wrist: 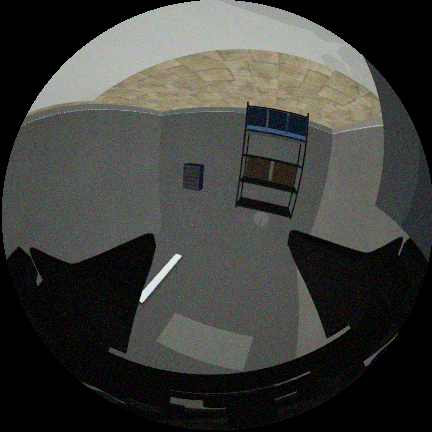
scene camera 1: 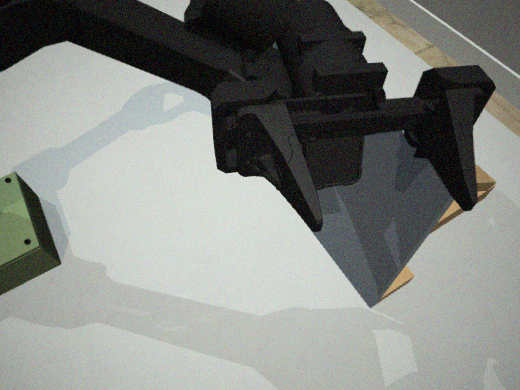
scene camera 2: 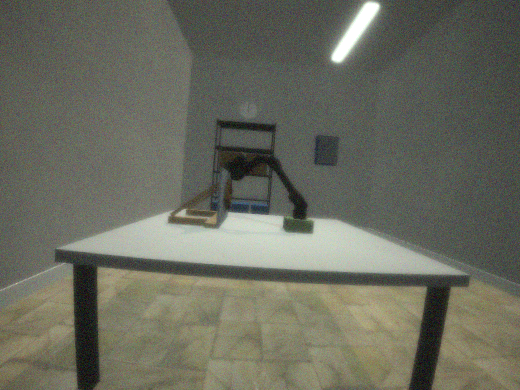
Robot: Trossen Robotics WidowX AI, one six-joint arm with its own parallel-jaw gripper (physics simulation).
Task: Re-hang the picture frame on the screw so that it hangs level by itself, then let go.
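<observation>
The upright blue-grey board (scene camera 1: 370,215) (scene camera 2: 223,200) also shows at the right edge of the wrist view (wrist: 402,150). In scene camera 2, a small brown shape (scene camera 2: 228,192), seemingly the picture frame seen edge-on, is at the board's right face, under the gripper. Whether it hangs on the screw or is level cannot be told. The frame cannot be made out in scene camera 1 or the wrist view, and the screw cannot be made out anywhere. My gripper (scene camera 1: 393,216) (wrist: 223,239) is open and empty, its fingers wide apart; in scene camera 1 they overlap the board.
A wooden base (scene camera 1: 400,282) (scene camera 2: 192,220) with a slanted strut (scene camera 2: 199,197) stands behind the board. A green block (scene camera 1: 12,220) (scene camera 2: 298,225) is on the white table (scene camera 1: 175,240) (scene camera 2: 260,250) near the arm's base. A shelf rack (scene camera 2: 246,124) (wrist: 263,207) stands at the far wall.
</observation>
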